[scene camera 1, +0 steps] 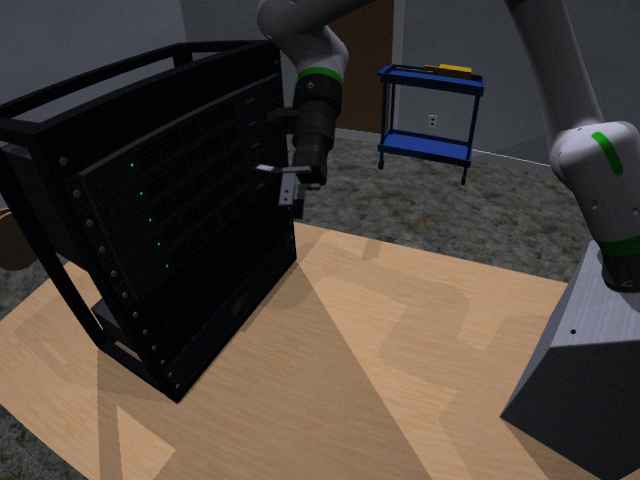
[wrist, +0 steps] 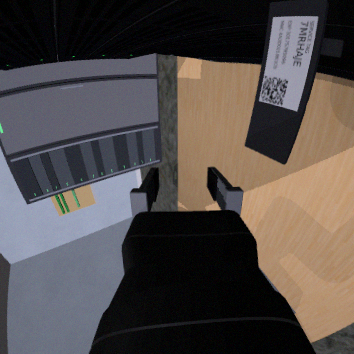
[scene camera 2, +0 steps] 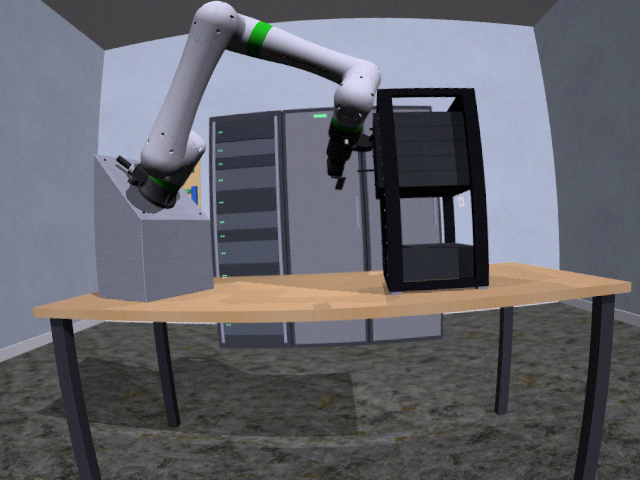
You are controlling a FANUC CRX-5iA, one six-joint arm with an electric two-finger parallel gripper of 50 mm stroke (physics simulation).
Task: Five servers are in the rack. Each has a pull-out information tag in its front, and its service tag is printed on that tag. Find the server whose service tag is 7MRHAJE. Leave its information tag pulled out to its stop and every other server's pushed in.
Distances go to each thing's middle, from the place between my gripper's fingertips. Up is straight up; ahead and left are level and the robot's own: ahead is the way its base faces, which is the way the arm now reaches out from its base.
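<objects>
Black rack (scene camera 1: 150, 188), measured from my hand: 50 mm below, 60 mm to the right of and 250 mm ahead of it.
</objects>
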